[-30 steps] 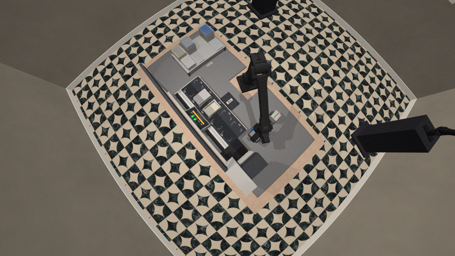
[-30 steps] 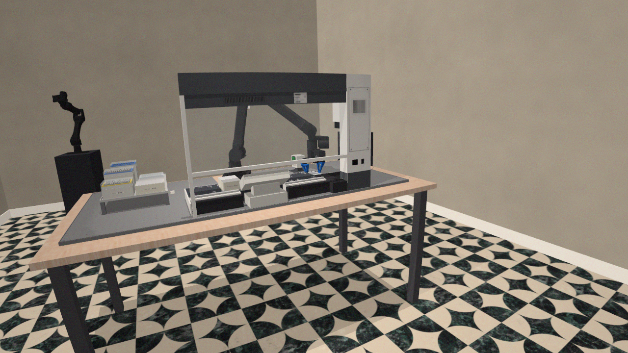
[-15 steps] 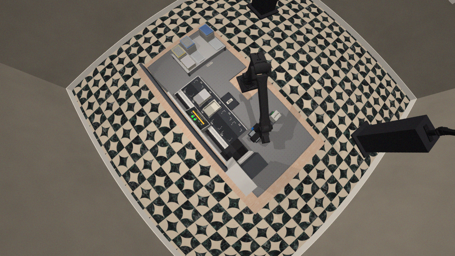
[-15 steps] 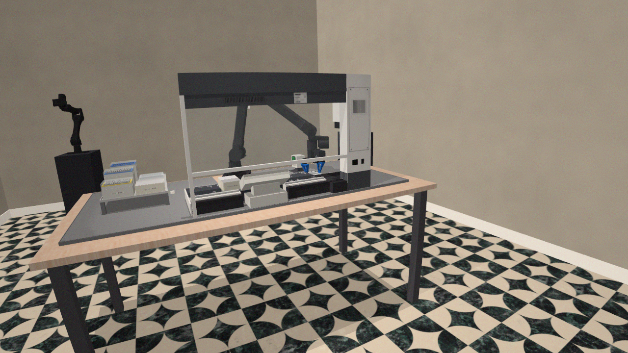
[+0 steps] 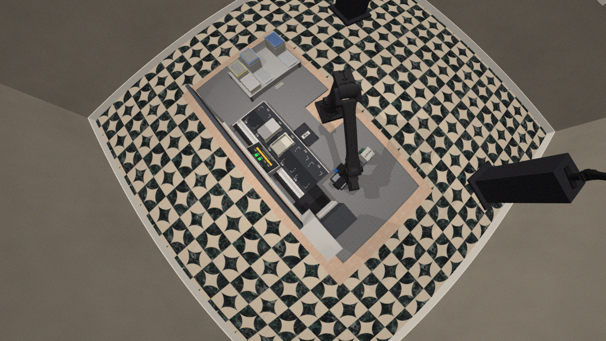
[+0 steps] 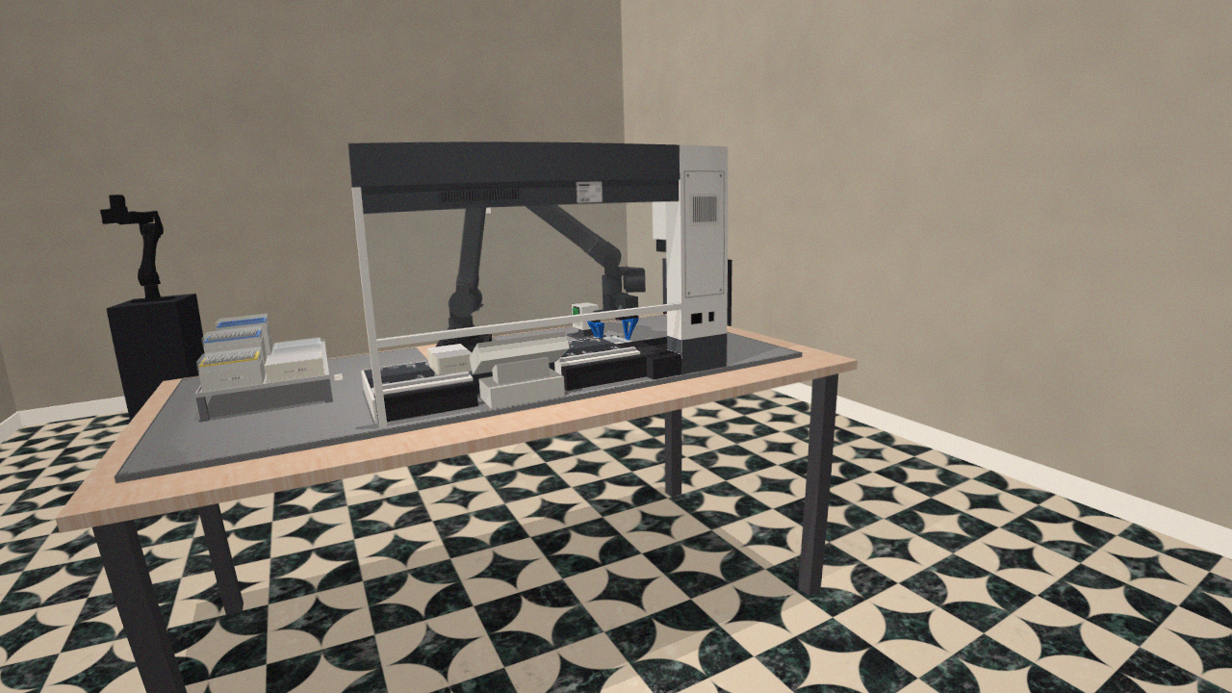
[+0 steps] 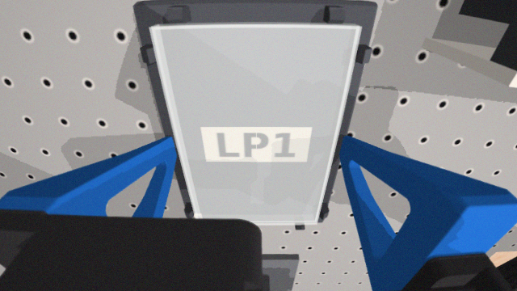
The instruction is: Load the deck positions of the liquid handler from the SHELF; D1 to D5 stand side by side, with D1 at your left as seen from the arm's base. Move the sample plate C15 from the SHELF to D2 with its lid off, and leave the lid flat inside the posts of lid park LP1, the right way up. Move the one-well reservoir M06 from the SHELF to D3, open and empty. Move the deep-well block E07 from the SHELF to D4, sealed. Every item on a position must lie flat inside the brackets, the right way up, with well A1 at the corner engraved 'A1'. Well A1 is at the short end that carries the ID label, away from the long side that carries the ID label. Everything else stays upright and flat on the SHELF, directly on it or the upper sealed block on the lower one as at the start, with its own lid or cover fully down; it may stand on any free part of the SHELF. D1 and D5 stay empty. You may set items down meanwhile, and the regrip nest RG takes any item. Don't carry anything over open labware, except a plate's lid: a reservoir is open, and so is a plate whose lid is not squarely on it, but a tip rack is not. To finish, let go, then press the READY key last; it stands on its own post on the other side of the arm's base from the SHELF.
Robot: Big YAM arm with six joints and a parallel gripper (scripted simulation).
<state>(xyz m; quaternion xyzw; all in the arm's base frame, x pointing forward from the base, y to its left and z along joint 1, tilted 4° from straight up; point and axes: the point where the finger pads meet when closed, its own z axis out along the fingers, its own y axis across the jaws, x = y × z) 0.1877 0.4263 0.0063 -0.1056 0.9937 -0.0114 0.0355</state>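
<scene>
The clear plate lid lies 1 cm below my hand. Round my hand: READY key: 18 cm behind, 6 cm to the right, 6 cm above; then regrip nest RG: 5 cm ahead, 36 cm to the right, 2 cm below; then dark lid park LP1: 2 cm below.
</scene>
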